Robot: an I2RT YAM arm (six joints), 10 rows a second.
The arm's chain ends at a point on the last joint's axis. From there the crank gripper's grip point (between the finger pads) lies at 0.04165 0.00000 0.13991 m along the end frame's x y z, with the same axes.
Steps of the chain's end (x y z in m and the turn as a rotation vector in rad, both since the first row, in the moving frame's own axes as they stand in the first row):
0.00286 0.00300 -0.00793 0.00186 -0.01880 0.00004
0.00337 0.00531 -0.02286 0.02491 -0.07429 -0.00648
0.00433 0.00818 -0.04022 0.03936 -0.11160 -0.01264
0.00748 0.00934 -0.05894 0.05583 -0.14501 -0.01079
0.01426 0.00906 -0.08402 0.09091 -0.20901 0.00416
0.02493 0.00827 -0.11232 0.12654 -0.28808 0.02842
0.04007 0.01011 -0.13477 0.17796 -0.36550 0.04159
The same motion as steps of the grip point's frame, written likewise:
0.00022 0.00274 -0.00717 0.00186 -0.01880 0.00004
-0.00714 0.00155 -0.02020 0.02491 -0.07429 -0.00648
-0.01154 0.00217 -0.03657 0.03936 -0.11160 -0.01264
-0.01321 0.00105 -0.05462 0.05583 -0.14501 -0.01079
-0.01561 -0.00383 -0.07900 0.09091 -0.20901 0.00416
-0.01619 -0.00930 -0.10731 0.12654 -0.28808 0.02842
-0.01192 -0.01480 -0.13122 0.17796 -0.36550 0.04159

